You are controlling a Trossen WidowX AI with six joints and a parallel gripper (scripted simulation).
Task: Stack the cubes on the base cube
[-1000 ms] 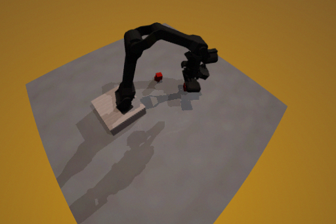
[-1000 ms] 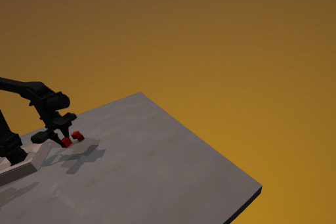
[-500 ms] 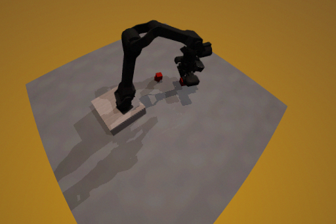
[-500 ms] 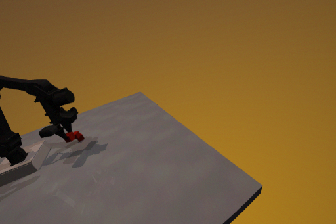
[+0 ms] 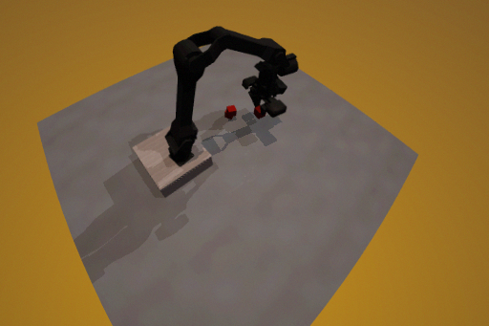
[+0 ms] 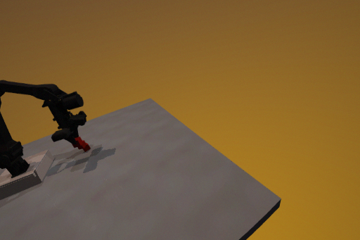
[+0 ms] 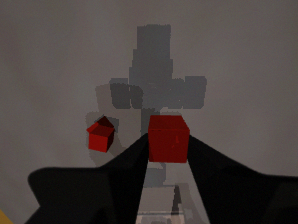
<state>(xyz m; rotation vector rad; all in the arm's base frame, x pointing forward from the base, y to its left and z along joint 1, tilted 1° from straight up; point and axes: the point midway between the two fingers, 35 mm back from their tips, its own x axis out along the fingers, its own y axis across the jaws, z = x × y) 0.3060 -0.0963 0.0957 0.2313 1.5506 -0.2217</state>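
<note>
The red cube lies 120 mm to the left of my gripper tip, 70 mm below it and 20 mm behind it.
</note>
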